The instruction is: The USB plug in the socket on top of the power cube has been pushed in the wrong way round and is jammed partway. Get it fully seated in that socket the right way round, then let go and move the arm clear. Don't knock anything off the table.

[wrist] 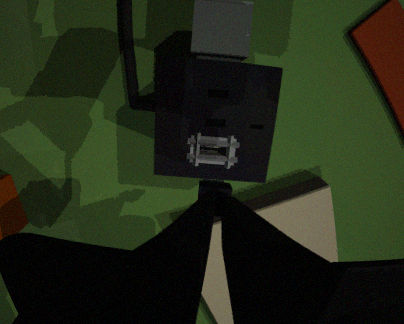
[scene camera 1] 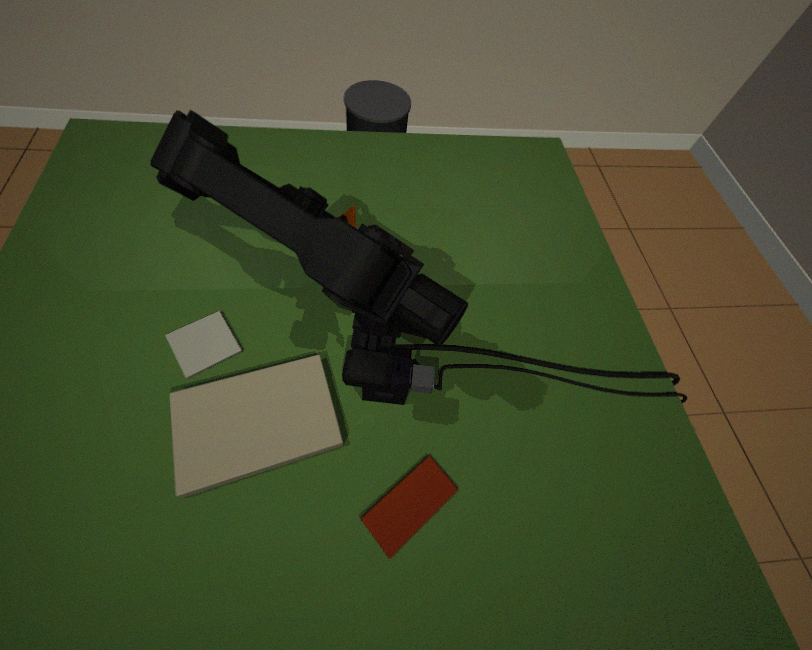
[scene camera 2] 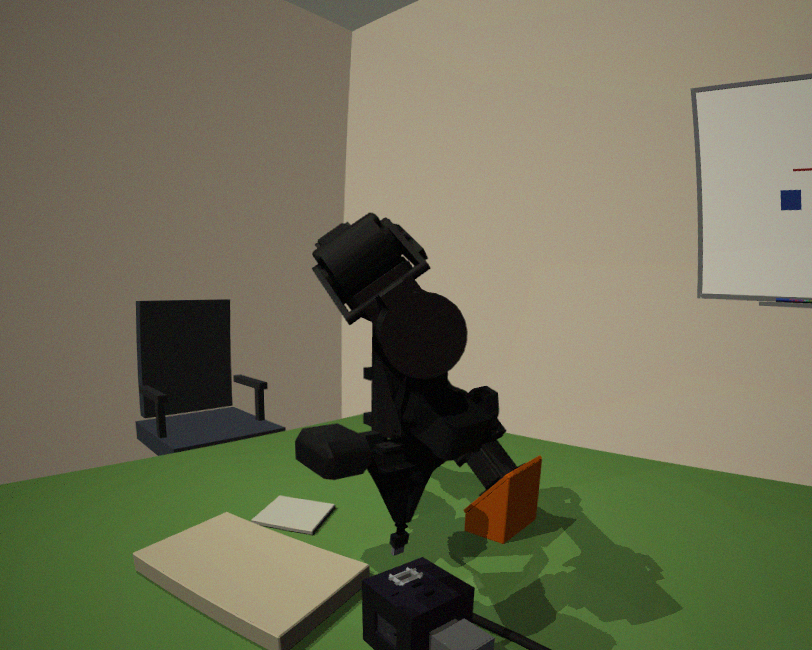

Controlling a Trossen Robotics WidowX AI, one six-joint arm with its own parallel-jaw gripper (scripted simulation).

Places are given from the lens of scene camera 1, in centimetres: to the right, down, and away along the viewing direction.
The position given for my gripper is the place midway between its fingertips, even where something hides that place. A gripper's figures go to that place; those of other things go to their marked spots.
my gripper [scene camera 1: 374,348]: -5, 4, 61
beige slab [scene camera 1: 225,430]: -29, 17, 63
